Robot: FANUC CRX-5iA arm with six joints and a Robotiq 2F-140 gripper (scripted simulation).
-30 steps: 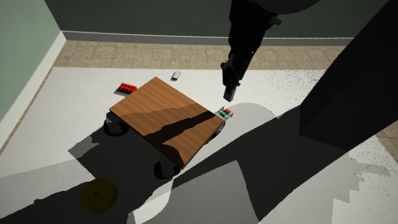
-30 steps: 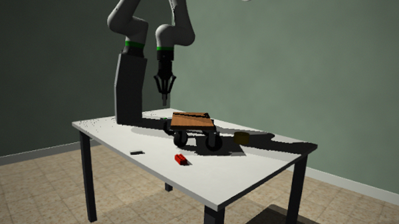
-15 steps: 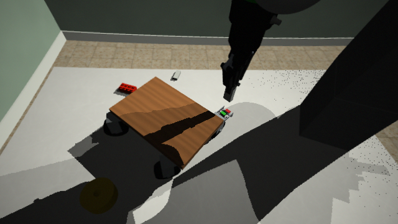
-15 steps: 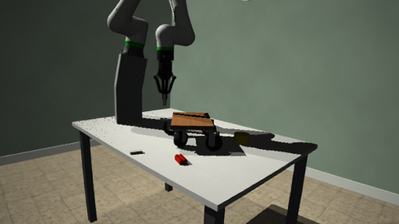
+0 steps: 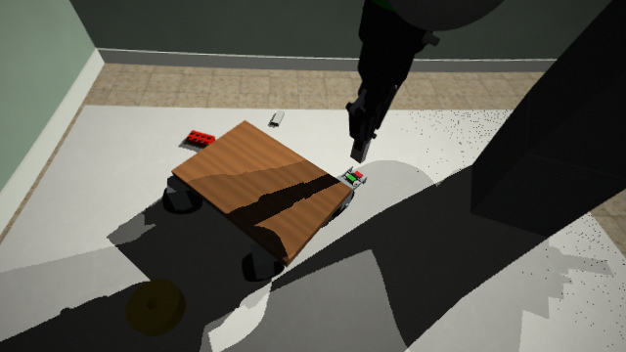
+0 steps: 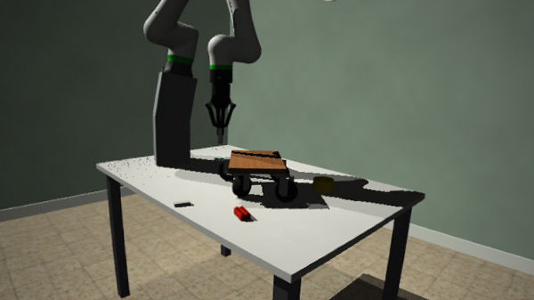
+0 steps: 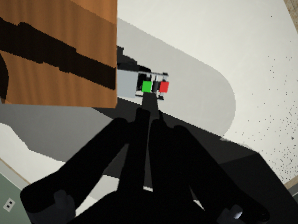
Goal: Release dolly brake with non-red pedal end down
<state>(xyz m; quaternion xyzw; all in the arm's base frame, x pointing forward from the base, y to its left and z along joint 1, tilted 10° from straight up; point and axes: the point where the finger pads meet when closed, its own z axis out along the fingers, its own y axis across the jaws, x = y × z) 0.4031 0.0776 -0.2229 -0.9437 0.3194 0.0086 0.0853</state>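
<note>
My gripper is now 110 mm above the brake pedal, 10 mm to the left of it and 10 mm past it. Also, from my hand: yellow disc 330 mm ahead, 290 mm to the left, 170 mm below; then red brick 390 mm ahead, 180 mm below, 130 mm to the right; then white block 260 mm to the right, 210 mm ahead, 180 mm below.
</note>
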